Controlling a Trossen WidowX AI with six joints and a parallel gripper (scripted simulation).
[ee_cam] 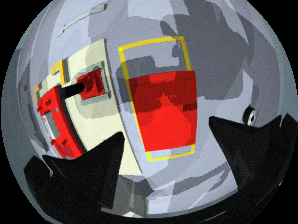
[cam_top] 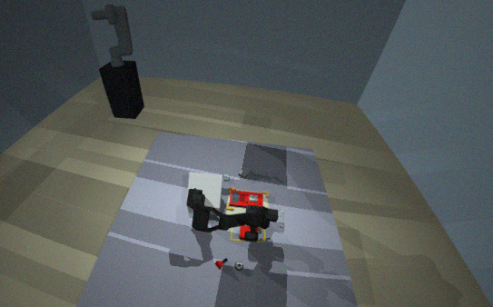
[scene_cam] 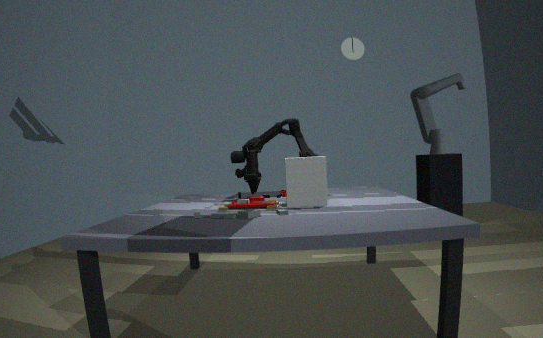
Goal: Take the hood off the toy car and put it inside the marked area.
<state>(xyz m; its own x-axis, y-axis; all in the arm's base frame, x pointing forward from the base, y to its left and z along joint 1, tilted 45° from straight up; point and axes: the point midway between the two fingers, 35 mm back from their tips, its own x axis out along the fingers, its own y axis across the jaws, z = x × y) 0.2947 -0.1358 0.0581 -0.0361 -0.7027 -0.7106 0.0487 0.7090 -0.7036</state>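
Right now my gripper tip is 3 cm above the hood. From my gripper tip the other things lie so: grey wheel (18 cm to the right, 5 cm behind, 4 cm below); then thin rod (20 cm ahead, 10 cm to the left, 4 cm below).
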